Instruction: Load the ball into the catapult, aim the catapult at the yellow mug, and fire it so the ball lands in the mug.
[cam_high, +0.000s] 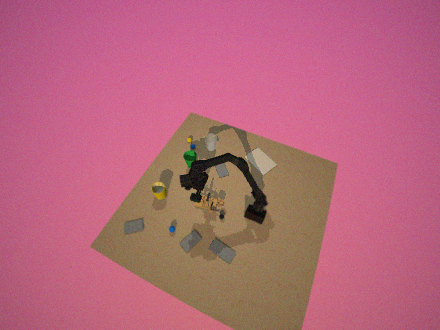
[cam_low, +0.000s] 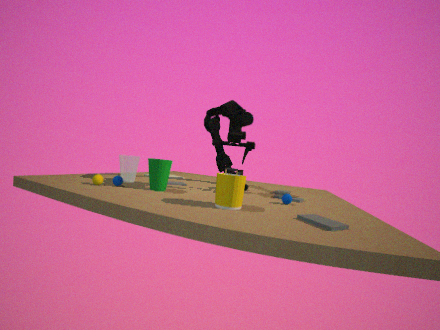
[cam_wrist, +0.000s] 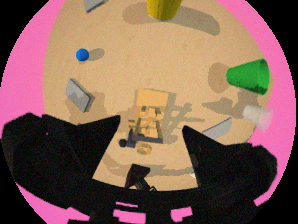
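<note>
Now: gripper tip 17 cm past the small black ball, 5 cm to the right of it and 12 cm above it. Also, from my gripper tip: yellow mug (28 cm ahead, 6 cm to the left, 10 cm below); green cup (19 cm ahead, 24 cm to the right, 10 cm below); wooden catapult (7 cm behind, 8 cm below).
</note>
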